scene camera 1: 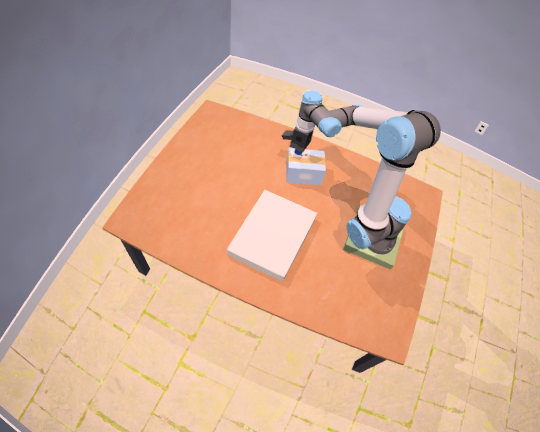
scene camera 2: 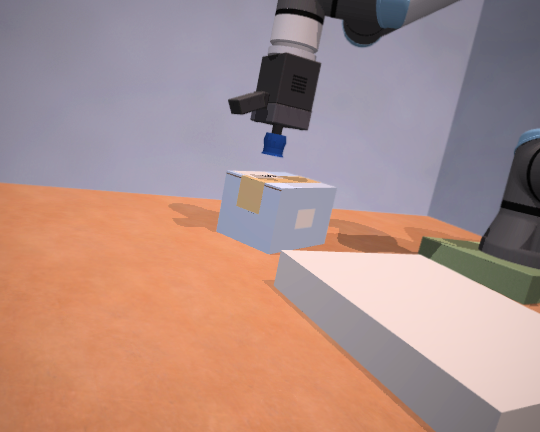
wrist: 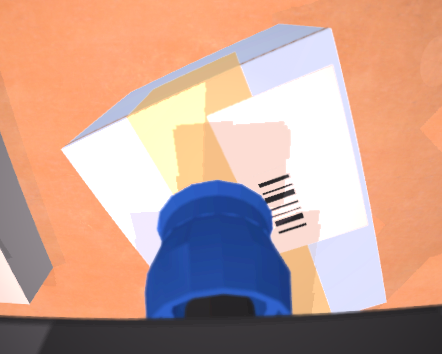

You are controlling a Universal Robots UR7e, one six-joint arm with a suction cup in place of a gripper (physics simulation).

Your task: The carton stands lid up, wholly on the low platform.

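Frame: origin at the arm's base, x ahead, y left, z up, level; metres.
Where they show: hand at its tool point: [scene camera 1: 298, 152] [scene camera 2: 272, 155] [wrist: 215, 230]; arm's base at its link origin: [scene camera 2: 521, 259].
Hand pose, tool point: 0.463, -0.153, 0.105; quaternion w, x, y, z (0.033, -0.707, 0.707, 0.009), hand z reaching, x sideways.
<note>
Things, the pixels of their top centre, and the offset from my tool point, as dx, dy, dz. Level surfaces: height alone.
- pale blue-grey carton at its top centre: [wrist: 254, 242] [scene camera 2: 284, 179] [scene camera 1: 307, 158] -0.040, -0.019, -0.039
- low platform at its top centre: [scene camera 2: 445, 303] [scene camera 1: 273, 230] -0.068, +0.341, -0.095
- orange table at its surface level: dz -0.143
A pale blue-grey carton [scene camera 1: 306, 176] [scene camera 2: 255, 227] [wrist: 280, 77] stands upright on the table, lid up, off the platform. Its lid bears tan tape and a white label with a barcode. The low platform [scene camera 1: 272, 232] [scene camera 2: 410, 310] [wrist: 27, 245] is a flat whitish slab, apart from the carton. My gripper [scene camera 1: 298, 152] [scene camera 2: 273, 154] [wrist: 215, 186], a blue suction cup, points down above the carton's lid. A gap shows between cup and lid in the second scene view, so it is open and holds nothing. The cup hides part of the lid in the wrist view.
The orange table [scene camera 1: 175, 175] [scene camera 2: 150, 325] [wrist: 50, 45] carries everything. The arm's base stands on a green block [scene camera 1: 372, 252] [scene camera 2: 480, 270], to the right of the platform in the first scene view. The arm reaches over the table's far side.
</note>
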